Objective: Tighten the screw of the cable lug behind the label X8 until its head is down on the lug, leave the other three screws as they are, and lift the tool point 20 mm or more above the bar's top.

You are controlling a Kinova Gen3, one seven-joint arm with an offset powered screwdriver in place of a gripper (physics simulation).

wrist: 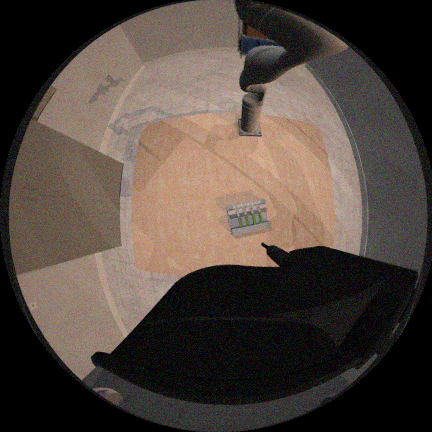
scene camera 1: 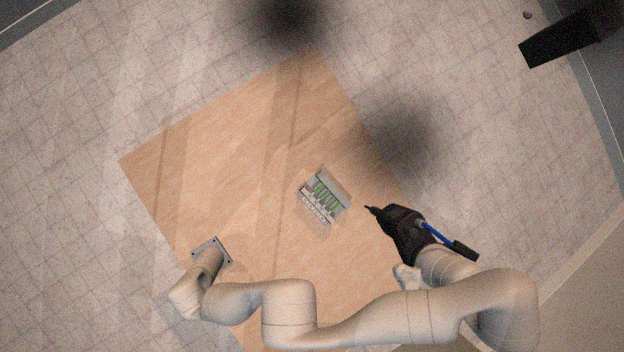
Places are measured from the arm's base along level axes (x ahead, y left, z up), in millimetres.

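Pixels of known places: hand at its tool point: (wrist: 261, 243) (scene camera 1: 365, 206); arm's base at its link origin: (wrist: 248, 126) (scene camera 1: 212, 258).
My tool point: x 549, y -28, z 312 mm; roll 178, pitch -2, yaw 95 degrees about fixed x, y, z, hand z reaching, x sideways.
Observation:
Ahead of a thing's pixels: the offset from my tool point to its top centre. Level surfaces: height alone.
A grey terminal unit @(dx -57, dy +24, dz -274 mm) (scene camera 1: 336, 187) (wrist: 251, 230) sits on the wooden top, with several green wires side by side and a row of pale labels @(dx -113, dy +10, dz -282 mm) (scene camera 1: 313, 210) (wrist: 247, 205) along one edge. The label lettering, X8 included, is too small to read, and the screw heads cannot be made out. My gripper, a black powered screwdriver (scene camera 1: 368, 207) (wrist: 264, 245), has a thin bit and no fingers. In the scene view its tip shows to the right of the unit, apart from it. In the wrist view the tip shows below the unit's grey back wall. Its exact height cannot be told.
The wooden top @(dz -324 mm) (scene camera 1: 215, 175) (wrist: 175, 200) carries the arm's base plate (scene camera 1: 228, 258) (wrist: 250, 133). The pale arm (scene camera 1: 380, 317) bends around the lower side in the scene view. A black box-like object (scene camera 1: 560, 40) shows at upper right. A brown panel (wrist: 70, 200) stands left in the wrist view.

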